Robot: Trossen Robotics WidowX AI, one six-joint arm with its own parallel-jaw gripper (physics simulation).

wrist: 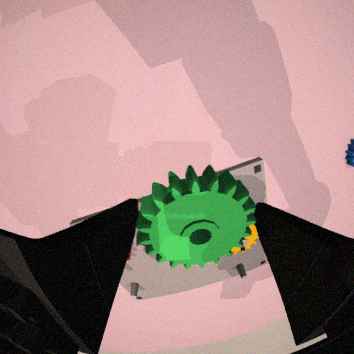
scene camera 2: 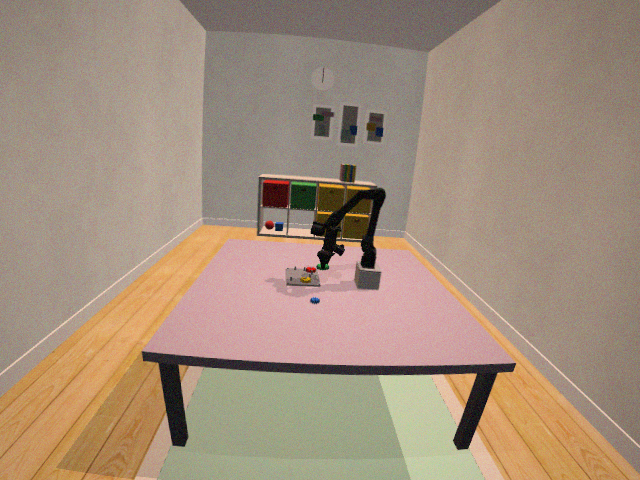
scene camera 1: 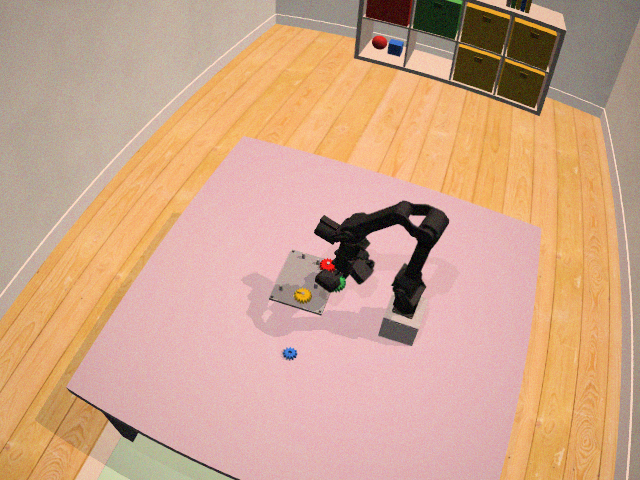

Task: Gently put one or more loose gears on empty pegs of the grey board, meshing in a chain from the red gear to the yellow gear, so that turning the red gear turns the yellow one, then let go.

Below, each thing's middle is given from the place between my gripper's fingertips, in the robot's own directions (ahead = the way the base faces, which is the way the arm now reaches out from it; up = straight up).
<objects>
I see the grey board [scene camera 1: 297,273] 11 cm ahead of my hand, 2 cm to the right of it and 7 cm below it. Also, from my hand: green gear [wrist: 196,219]: 1 cm ahead.
</objects>
